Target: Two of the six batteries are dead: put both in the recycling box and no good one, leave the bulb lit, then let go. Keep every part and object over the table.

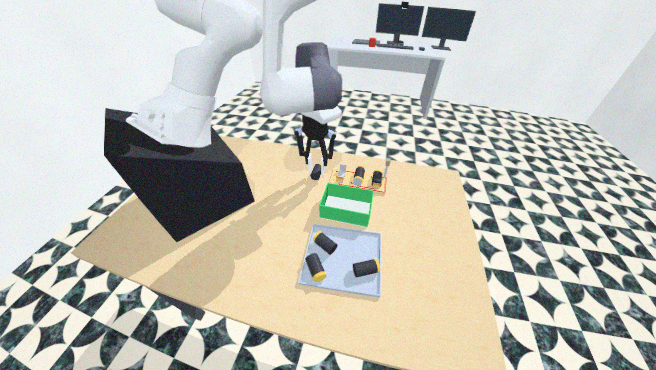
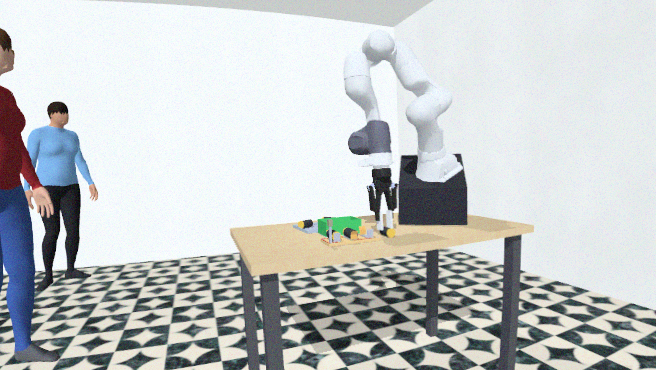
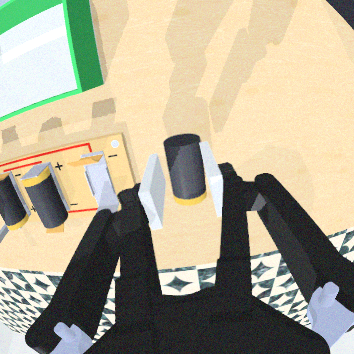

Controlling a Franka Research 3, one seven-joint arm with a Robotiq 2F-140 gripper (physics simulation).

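A black battery with a yellow end [image 1: 316, 173] [image 2: 389, 233] [image 3: 185, 167] lies on the table beside the circuit board [image 3: 75, 184]. My gripper [image 1: 316, 167] [image 2: 385, 226] [image 3: 181, 162] is partly open, its fingers on either side of this battery, not clamped on it. The board holds two batteries, one in the middle holder [image 1: 359, 175] [image 3: 47, 202] and one in the far holder [image 1: 377, 178] [image 3: 11, 202]; the holder nearest my gripper [image 1: 341, 172] [image 3: 181, 162] is empty. The green box [image 1: 345, 215] [image 2: 340, 226] [image 3: 85, 45] shows a bare white floor. I cannot make out whether a bulb is lit.
A blue-grey tray [image 1: 347, 247] holds three batteries [image 1: 325, 242] [image 1: 315, 267] [image 1: 366, 268], beyond the green box from my gripper. A grey upright post [image 1: 387, 168] [image 2: 330, 231] stands at the board's far end. The black robot base [image 1: 180, 185] [image 2: 433, 205] stands at the table's side.
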